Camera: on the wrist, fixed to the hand. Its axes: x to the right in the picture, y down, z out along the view.
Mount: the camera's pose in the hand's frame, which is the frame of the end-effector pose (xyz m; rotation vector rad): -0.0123 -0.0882 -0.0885 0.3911 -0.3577 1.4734
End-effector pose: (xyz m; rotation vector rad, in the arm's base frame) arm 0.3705 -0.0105 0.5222 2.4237 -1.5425 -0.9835
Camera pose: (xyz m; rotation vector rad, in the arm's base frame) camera 0.4858 0.0205 0.5611 0.5719 -2.9418 -0.7200
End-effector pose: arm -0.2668 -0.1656 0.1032 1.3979 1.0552 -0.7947
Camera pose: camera -0.3626 -0.0853 0.0915 1.7805 -0.5303 -0.0830
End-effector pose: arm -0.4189 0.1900 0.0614 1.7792 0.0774 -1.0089
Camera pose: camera -0.4174 0.3058 0.0129 1.3685 -1.5033 -0.1873
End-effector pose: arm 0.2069 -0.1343 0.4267 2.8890 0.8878 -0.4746
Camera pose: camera 0.1717 -0.0530 0.5156 2.6291 -1.4170 -0.8905
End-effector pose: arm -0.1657 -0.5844 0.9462 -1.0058 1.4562 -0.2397
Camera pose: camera -0.2088 -0.6652 1.0321 0.4560 1.3888 0.6720
